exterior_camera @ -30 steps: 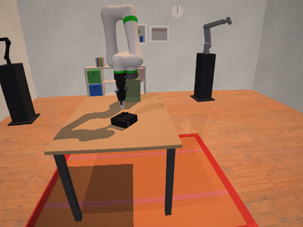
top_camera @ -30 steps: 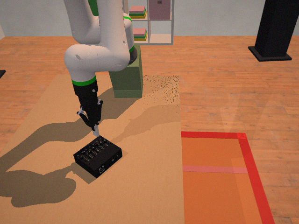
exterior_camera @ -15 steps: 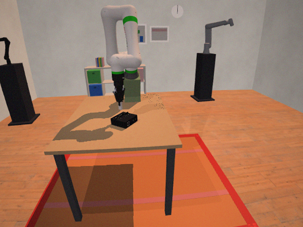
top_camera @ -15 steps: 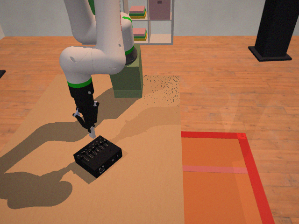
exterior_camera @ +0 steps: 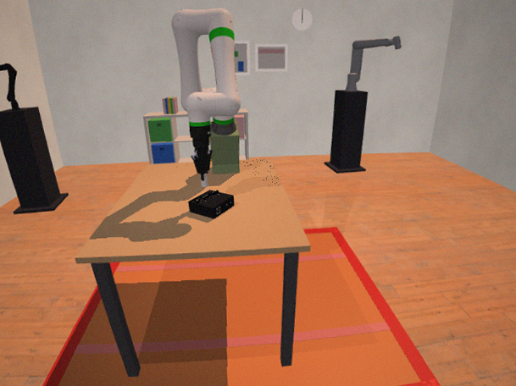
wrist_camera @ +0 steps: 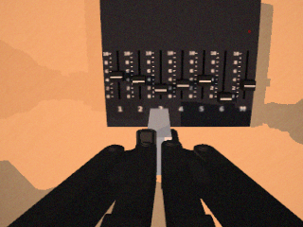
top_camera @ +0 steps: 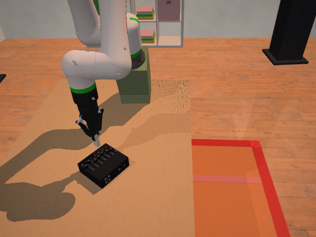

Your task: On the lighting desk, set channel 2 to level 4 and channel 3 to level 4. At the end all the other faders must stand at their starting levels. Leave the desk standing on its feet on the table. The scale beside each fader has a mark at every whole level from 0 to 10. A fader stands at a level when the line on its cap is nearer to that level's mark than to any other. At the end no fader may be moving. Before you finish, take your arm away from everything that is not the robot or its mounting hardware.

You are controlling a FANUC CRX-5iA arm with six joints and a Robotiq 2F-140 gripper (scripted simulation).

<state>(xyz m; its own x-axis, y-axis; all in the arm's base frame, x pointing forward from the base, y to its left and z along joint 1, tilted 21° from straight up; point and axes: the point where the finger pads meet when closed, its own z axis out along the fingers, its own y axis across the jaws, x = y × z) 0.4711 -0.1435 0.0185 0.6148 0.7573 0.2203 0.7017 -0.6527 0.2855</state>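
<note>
The channel 3 fader cap lies 20 mm ahead of my hand, 20 mm to the left of it and 70 mm below it. From my hand the other things lie so: channel 1 fader cap (10 mm behind, 60 mm to the left, 70 mm below); channel 2 fader cap (10 mm ahead, 40 mm to the left, 70 mm below); channel 6 fader cap (60 mm ahead, 30 mm to the right, 70 mm below).
</note>
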